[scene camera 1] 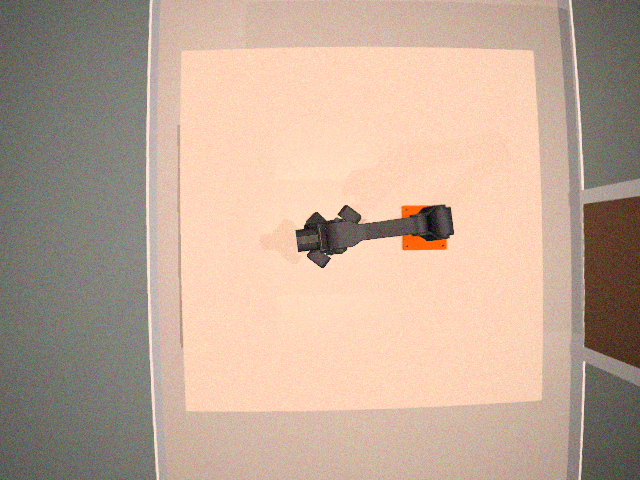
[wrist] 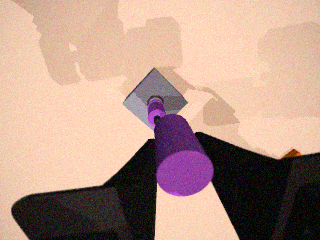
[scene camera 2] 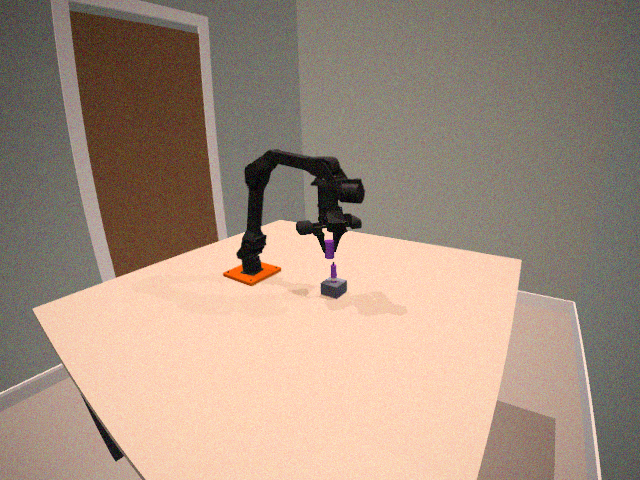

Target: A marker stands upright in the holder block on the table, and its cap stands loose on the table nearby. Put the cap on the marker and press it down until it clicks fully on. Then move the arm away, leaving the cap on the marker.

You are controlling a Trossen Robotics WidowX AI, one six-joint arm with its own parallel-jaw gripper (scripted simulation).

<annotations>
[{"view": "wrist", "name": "my gripper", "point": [174,141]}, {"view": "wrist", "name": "purple cap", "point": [183,168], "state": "held by my gripper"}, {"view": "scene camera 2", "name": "my gripper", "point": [329,252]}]
</annotations>
